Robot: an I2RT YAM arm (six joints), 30 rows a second.
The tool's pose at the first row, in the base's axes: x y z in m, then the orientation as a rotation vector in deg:
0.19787 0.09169 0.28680 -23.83 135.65 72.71
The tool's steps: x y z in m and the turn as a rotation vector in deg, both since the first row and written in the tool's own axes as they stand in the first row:
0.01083 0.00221 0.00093 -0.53 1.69 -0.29
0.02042 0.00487 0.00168 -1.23 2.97 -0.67
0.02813 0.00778 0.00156 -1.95 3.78 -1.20
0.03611 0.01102 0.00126 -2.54 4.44 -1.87
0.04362 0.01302 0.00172 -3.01 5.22 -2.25
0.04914 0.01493 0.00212 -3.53 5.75 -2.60
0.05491 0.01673 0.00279 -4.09 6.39 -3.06
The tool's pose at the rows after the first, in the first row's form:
0.18770 0.09298 0.28256 -25.56 136.61 73.37
0.17836 0.09444 0.27935 -27.16 137.09 74.16
0.17035 0.09542 0.27768 -28.60 137.07 74.87
0.16192 0.09641 0.27620 -30.04 136.92 75.34
0.15462 0.09740 0.27369 -31.21 137.08 75.80
0.14907 0.09842 0.27212 -32.18 137.02 76.31
0.14341 0.09959 0.27022 -33.37 136.96 76.83

